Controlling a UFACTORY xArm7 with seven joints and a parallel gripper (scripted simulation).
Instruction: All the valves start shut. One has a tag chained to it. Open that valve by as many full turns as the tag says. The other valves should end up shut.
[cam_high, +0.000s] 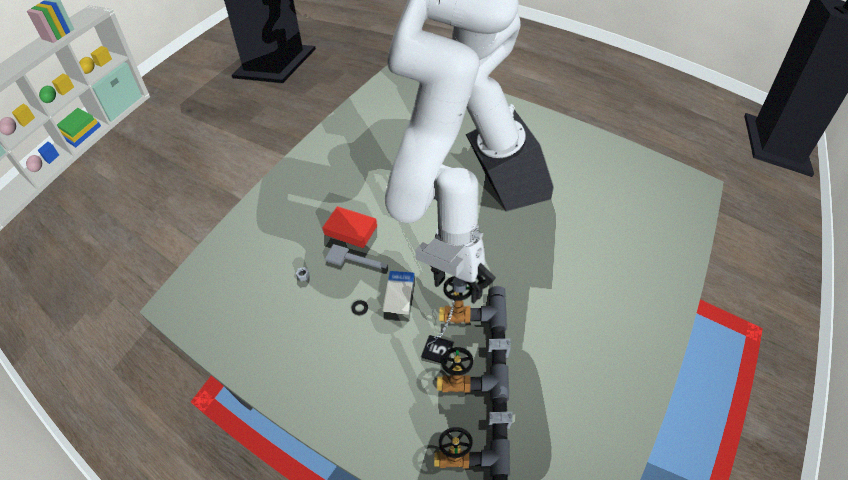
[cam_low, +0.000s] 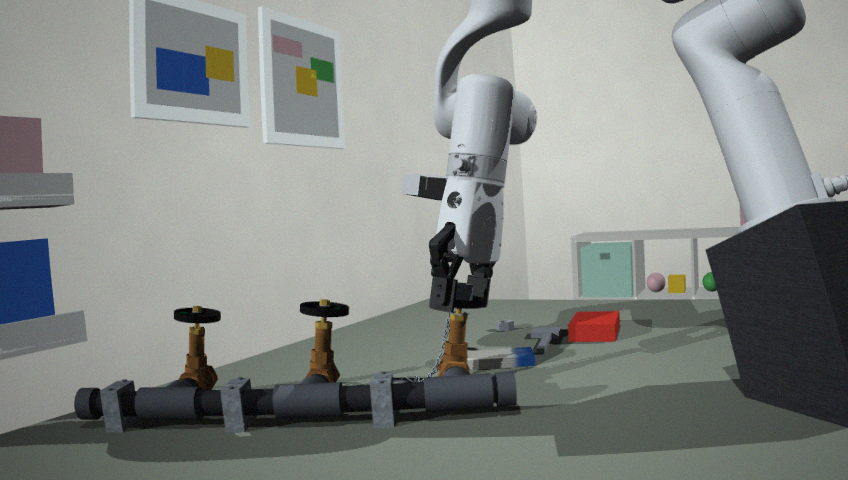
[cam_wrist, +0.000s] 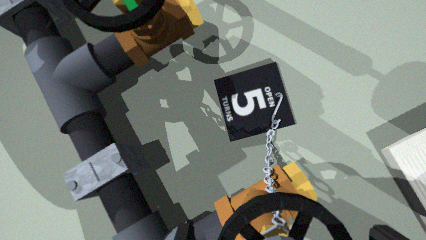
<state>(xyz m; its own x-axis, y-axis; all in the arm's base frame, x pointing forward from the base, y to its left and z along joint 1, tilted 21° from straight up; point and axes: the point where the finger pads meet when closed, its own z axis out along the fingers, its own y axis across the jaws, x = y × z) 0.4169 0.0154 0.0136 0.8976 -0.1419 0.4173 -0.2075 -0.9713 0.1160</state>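
Right now my hand is 20 mm below the grey cap. The rest, counted from my hand: black washer (230 mm to the right, 120 mm below, 50 mm ahead); blue box (150 mm to the right, 110 mm below, 10 mm behind); black tag (120 mm below, 100 mm ahead, 20 mm to the right).
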